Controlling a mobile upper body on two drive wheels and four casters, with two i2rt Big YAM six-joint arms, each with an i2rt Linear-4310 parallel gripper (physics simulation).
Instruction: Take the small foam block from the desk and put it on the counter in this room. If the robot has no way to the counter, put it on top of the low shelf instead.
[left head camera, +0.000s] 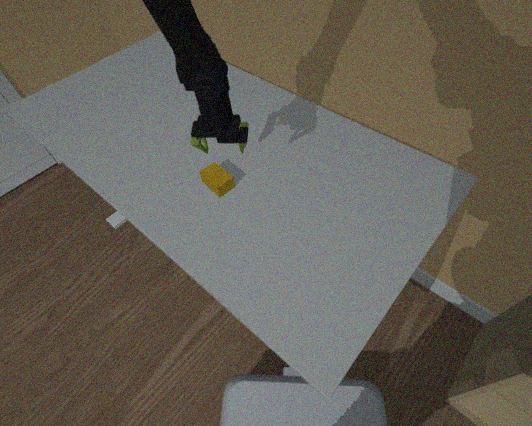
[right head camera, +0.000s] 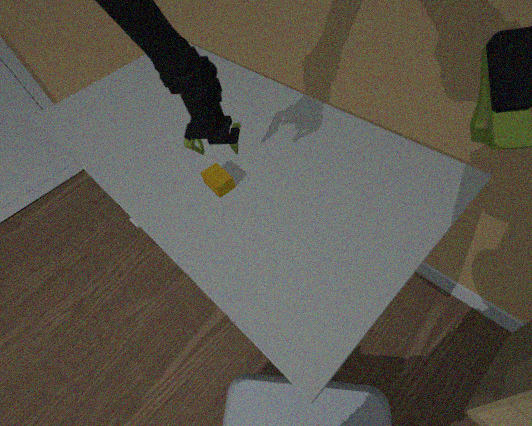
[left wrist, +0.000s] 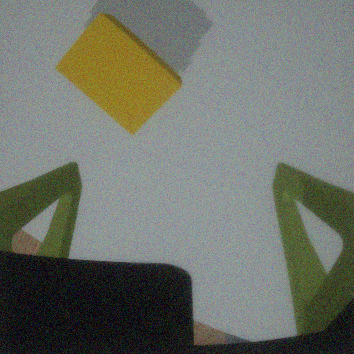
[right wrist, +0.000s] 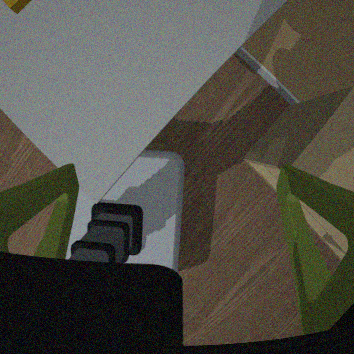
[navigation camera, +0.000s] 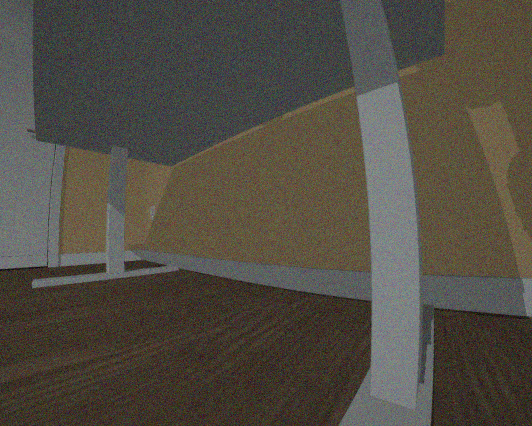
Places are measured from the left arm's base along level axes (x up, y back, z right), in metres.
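Where they show: left gripper, between the fingertips: (left head camera: 224, 151) (right head camera: 220, 152) (left wrist: 176, 173); right gripper, between the fingertips: (right wrist: 177, 174).
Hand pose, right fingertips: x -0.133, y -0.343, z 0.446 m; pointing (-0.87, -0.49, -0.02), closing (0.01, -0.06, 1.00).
Note:
After its pixels a point has its place.
The small foam block, yellow (left head camera: 217, 178) {x -0.645, y -0.752, z -0.035 m} (right head camera: 218, 179) {x -0.645, y -0.750, z -0.031 m} (left wrist: 119, 74) {x -0.645, y -0.768, z -0.039 m}, lies on the white desk (left head camera: 310, 225) {x -0.690, y -0.619, z 0.236 m} (right head camera: 310, 225) {x -0.690, y -0.620, z 0.245 m} (left wrist: 230, 125) {x -0.690, y -0.710, z 0.062 m}. A corner of the block (right wrist: 17, 4) {x -0.660, y -0.731, z -0.016 m} shows at the top left in the right wrist view. My left gripper (left head camera: 222, 150) {x -0.527, y -0.740, z 0.007 m} (right head camera: 219, 150) {x -0.527, y -0.740, z 0.007 m} (left wrist: 176, 173) {x -0.527, y -0.740, z 0.007 m} is open and empty above the desk, with the block a little beyond its fingertips. My right gripper (right wrist: 177, 174) {x -0.133, y -0.343, z 0.446 m} is open and empty, over the floor and the robot's base; part of it shows at the right edge in the right head view. The counter and the low shelf cannot be made out.
The robot's light base (left head camera: 300, 402) {x -1.150, y -0.244, z 0.218 m} (right head camera: 305, 405) {x -1.150, y -0.243, z 0.227 m} (right wrist: 162, 210) {x -1.150, y -0.088, z 0.410 m} is under the desk's near corner. A desk leg (navigation camera: 392, 225) {x -1.183, y -0.554, z 0.362 m} stands close in the navigation view, another leg (navigation camera: 116, 215) {x -1.087, y -1.342, z -0.569 m} farther off. A tan wall (navigation camera: 275, 210) {x -1.098, y -1.223, z 0.250 m} runs behind the desk. A pale box-like object (left head camera: 500, 400) {x -1.331, y -0.310, z 0.931 m} lies at the lower right.

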